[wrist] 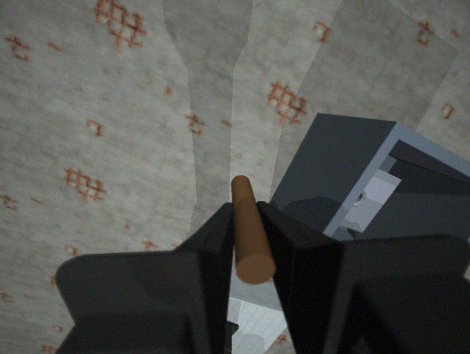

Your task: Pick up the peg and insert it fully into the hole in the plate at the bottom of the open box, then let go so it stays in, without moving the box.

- gripper: 244, 209
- orange-brown peg: 254, 263
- blue-grey box: 339, 155
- pale square plate: 382, 184
